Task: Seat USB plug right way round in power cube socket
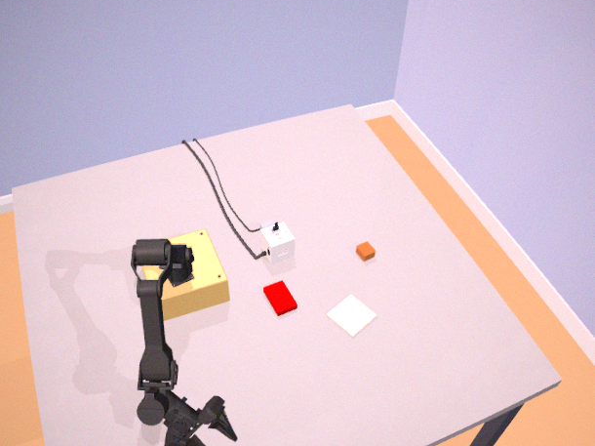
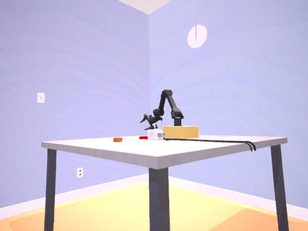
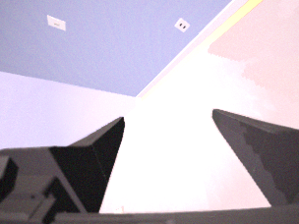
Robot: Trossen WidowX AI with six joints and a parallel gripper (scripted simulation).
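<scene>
My gripper tip is now 520 mm to the right of the small USB plug, 440 mm short of it and 10 mm above it. The rest, counted from my gripper tip: white flat tile 490 mm ahead, 200 mm to the left, 100 mm below; then red flat block 350 mm to the left, 350 mm ahead, 90 mm below; then small orange block 660 mm ahead, 360 mm to the left, 90 mm below.
</scene>
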